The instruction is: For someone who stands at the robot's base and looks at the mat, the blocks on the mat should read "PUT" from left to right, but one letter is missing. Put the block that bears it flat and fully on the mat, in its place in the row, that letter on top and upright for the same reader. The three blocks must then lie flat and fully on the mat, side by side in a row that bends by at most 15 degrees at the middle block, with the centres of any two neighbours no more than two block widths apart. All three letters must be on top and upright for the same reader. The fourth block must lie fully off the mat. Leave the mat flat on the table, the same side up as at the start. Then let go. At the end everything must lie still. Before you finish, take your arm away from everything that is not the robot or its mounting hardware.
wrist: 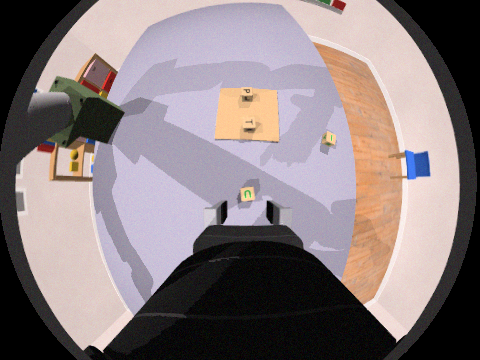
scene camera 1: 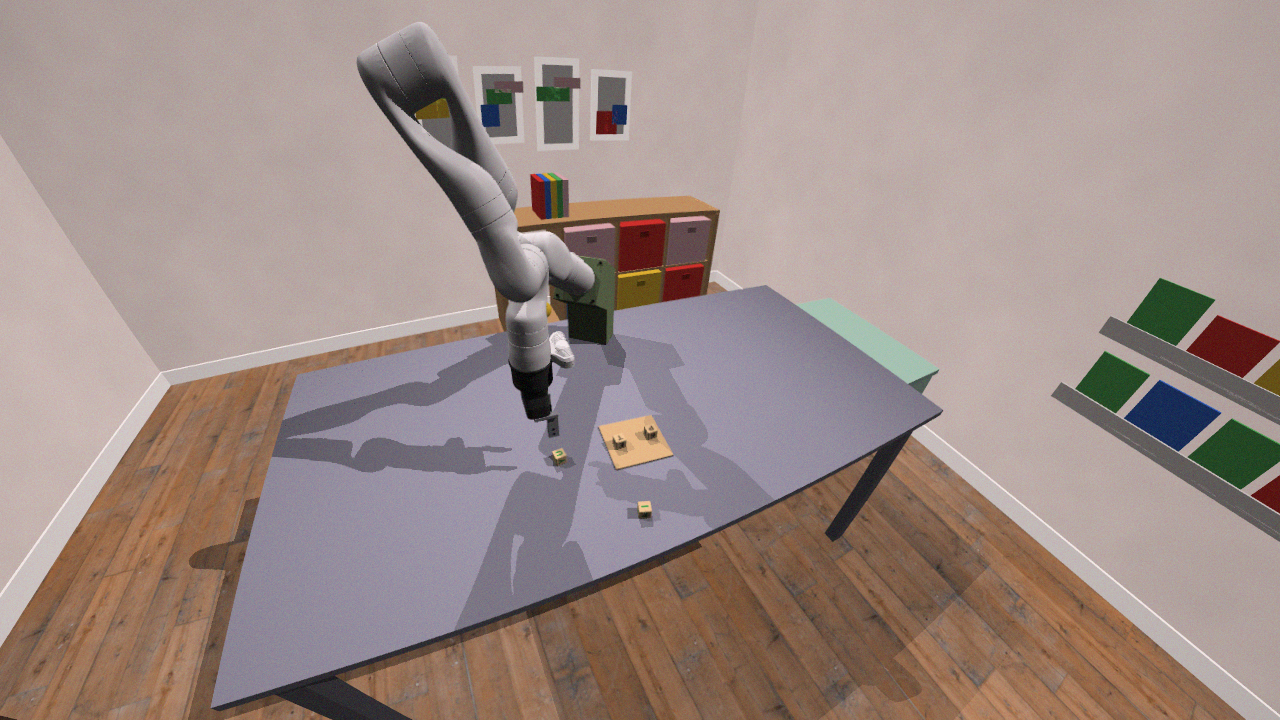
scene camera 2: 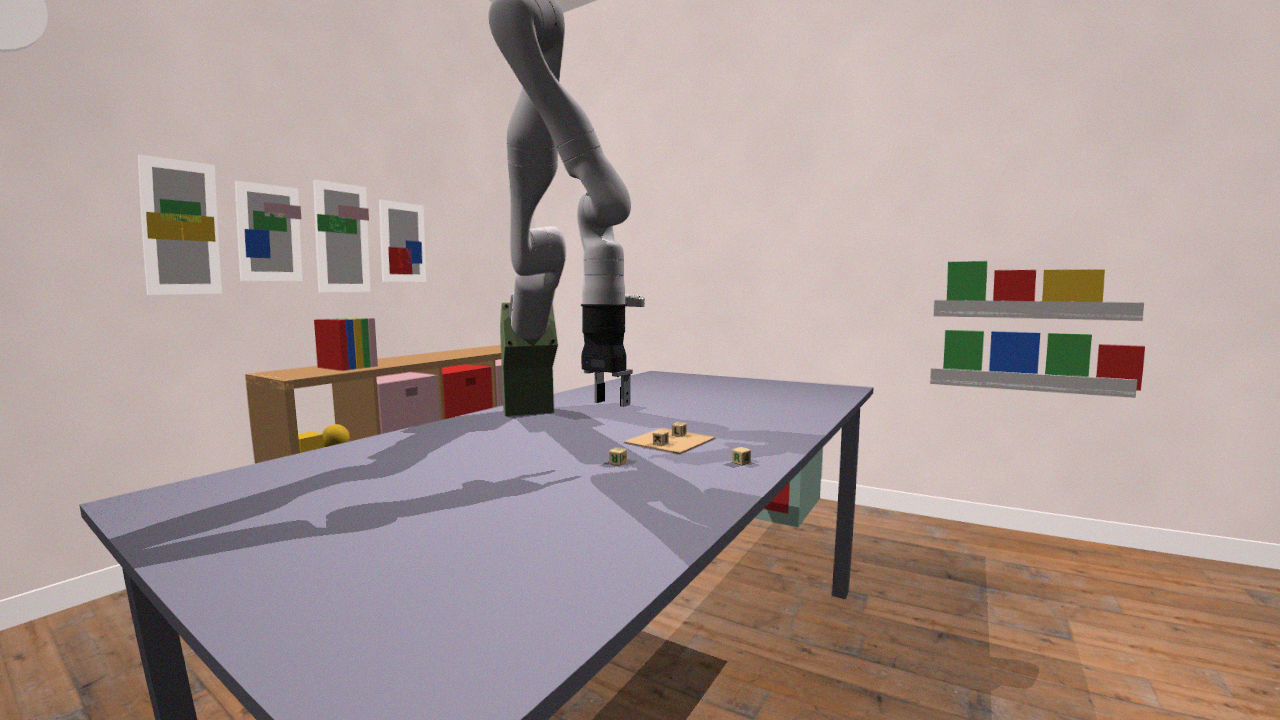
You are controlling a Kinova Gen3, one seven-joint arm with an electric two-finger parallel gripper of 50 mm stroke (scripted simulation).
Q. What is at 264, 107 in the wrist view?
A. A tan mat.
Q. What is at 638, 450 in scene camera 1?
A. A tan mat.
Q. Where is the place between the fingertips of my gripper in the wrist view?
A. At 246, 209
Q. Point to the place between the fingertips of my gripper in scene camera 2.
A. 612, 403
